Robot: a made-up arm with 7 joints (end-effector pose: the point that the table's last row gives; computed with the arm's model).
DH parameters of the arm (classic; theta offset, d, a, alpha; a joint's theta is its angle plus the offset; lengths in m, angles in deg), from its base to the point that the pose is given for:
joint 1: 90 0.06 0.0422 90
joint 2: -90 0.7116 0.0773 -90
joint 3: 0 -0.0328 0.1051 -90
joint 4: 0 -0.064 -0.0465 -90
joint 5: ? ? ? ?
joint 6: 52.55 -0.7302 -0.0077 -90
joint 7: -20.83 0 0.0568 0
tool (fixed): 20.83 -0.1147 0 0
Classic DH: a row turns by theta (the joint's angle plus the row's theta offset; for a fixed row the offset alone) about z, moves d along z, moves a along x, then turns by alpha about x.
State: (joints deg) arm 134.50 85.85 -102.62 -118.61 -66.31 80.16 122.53
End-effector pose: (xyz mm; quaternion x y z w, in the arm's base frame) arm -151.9 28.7 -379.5 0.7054 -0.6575 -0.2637 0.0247
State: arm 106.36 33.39 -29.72 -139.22 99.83 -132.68 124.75
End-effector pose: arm 454.8 532.9 17.6 -0.8353 0.2676 0.1090 0.4677
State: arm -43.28 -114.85 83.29 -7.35 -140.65 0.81 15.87
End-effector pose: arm 321.4 -799.9 -498.5 -0.5545 -0.2893 0.7084 0.3271
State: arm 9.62 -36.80 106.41 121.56 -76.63 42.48 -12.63
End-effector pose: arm 43.7 -247.5 309.0 0.8228 -0.4481 -0.3449 0.0572
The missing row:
joint 5: 37.45 0 -0.113 0
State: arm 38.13 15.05 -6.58 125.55 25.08 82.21 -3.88
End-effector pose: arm 695.2 508.7 -835.9 -0.3262 -0.6284 0.6955 0.1224
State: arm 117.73 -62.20 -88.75 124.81 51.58 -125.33 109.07
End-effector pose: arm -331.2 1488.6 351.6 -0.3136 -0.5294 0.5825 0.5312
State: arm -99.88 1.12 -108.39 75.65 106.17 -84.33 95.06
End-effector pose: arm -211.7 -1539.4 312.1 -0.6487 0.5321 -0.4411 0.3185
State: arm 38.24 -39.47 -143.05 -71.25 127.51 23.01 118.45
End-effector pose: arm 278.9 30.4 -473.7 -0.3159 0.8307 0.4115 0.2019
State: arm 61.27 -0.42 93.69 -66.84 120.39 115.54 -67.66
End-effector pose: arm 361.8 1208.4 17.7 0.4835 -0.8212 -0.1561 0.2598
